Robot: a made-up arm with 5 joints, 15 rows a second.
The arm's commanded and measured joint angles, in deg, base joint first. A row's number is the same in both.
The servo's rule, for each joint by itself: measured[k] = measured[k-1] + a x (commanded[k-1-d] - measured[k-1]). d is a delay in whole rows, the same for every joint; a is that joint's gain. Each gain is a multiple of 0.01, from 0.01 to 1. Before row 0 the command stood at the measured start. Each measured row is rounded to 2 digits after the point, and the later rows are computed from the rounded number. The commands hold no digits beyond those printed.
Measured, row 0:
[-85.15 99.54 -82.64 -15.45 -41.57]
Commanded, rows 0 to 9:
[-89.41 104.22 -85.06 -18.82 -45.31]
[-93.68 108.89 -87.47 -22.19 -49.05]
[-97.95 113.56 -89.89 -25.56 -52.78]
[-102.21 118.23 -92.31 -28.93 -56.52]
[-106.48 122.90 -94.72 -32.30 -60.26]
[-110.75 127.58 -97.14 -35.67 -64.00]
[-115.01 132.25 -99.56 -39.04 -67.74]
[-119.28 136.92 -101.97 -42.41 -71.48]
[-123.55 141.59 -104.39 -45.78 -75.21]
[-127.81 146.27 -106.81 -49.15 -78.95]
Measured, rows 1 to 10:
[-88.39 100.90 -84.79 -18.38 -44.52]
[-92.41 103.22 -87.18 -21.69 -48.10]
[-96.62 106.22 -89.59 -25.06 -51.80]
[-100.87 109.70 -92.01 -28.43 -55.53]
[-105.13 113.53 -94.42 -31.80 -59.27]
[-109.40 117.60 -96.84 -35.17 -63.01]
[-113.66 121.85 -99.26 -38.54 -66.75]
[-117.93 126.22 -101.67 -41.91 -70.49]
[-122.20 130.68 -104.09 -45.28 -74.22]
[-126.46 135.20 -106.51 -48.65 -77.96]
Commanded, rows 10 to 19:
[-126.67 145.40 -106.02 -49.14 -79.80]
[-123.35 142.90 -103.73 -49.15 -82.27]
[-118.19 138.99 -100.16 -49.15 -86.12]
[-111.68 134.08 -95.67 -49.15 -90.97]
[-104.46 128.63 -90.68 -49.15 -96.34]
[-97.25 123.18 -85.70 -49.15 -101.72]
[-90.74 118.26 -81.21 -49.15 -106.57]
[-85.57 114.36 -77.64 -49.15 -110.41]
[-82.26 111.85 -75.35 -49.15 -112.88]
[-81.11 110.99 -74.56 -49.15 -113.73]
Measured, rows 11 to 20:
[-126.62 138.16 -106.07 -49.08 -79.41]
[-124.13 139.53 -103.99 -49.14 -81.67]
[-119.62 139.37 -100.58 -49.15 -85.19]
[-113.59 137.84 -96.21 -49.15 -89.76]
[-106.65 135.17 -91.29 -49.15 -94.96]
[-99.51 131.69 -86.31 -49.15 -100.30]
[-92.84 127.80 -81.77 -49.15 -105.25]
[-87.31 123.90 -78.09 -49.15 -109.33]
[-83.47 120.41 -75.65 -49.15 -112.13]
[-81.68 117.68 -74.68 -49.15 -113.39]

